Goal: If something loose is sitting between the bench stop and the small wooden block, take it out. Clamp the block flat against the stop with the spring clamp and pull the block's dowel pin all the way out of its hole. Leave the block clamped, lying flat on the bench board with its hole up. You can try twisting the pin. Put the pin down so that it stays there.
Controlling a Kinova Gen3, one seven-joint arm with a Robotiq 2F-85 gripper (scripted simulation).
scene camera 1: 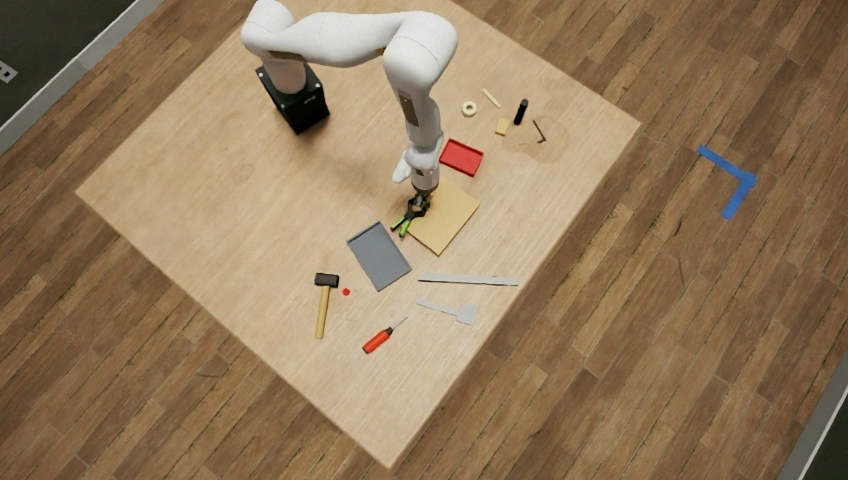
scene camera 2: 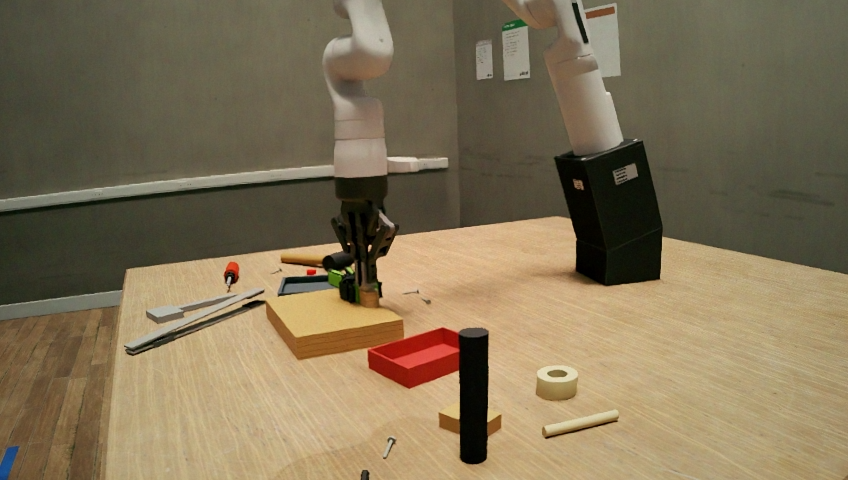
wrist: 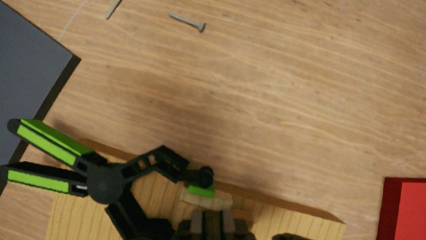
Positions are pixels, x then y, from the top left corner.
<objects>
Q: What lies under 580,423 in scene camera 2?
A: A dowel.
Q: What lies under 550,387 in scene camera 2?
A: A tape ring.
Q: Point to a mallet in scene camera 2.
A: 339,260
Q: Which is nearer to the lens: the tan bench board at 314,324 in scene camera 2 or the grey tray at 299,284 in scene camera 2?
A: The tan bench board.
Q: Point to a mallet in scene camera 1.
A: At 326,281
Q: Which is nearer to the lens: the grey tray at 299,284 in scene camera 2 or the red tray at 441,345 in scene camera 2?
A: The red tray.
</objects>
